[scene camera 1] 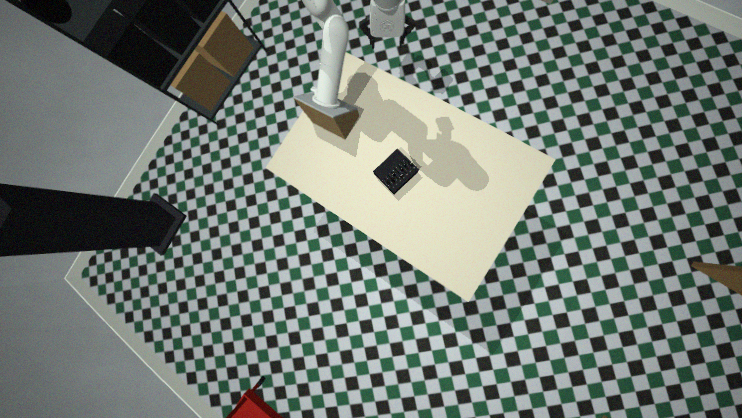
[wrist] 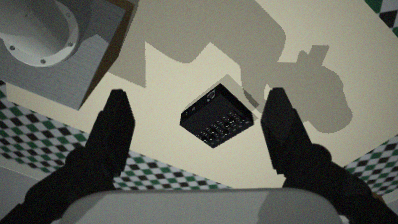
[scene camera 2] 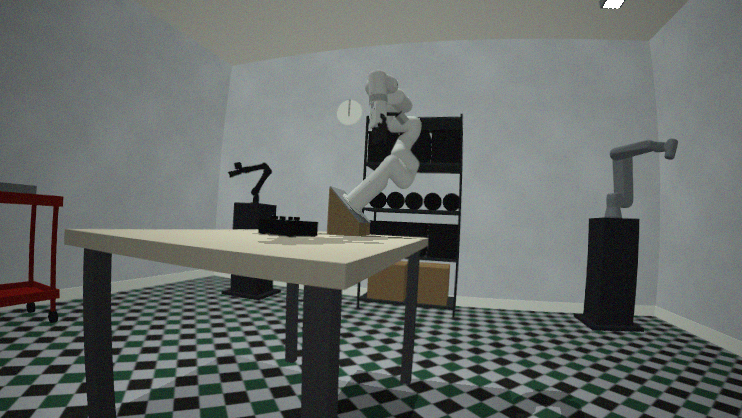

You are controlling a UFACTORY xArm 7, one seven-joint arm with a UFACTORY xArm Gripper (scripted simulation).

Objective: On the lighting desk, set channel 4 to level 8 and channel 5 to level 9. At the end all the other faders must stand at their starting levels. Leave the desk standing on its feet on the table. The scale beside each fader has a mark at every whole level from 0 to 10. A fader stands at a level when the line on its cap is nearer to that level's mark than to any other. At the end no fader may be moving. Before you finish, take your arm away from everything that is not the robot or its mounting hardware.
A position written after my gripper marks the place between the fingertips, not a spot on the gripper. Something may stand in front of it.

Observation:
I see my gripper (scene camera 2: 379, 142).
My gripper is seen too in the wrist view (wrist: 198, 105).

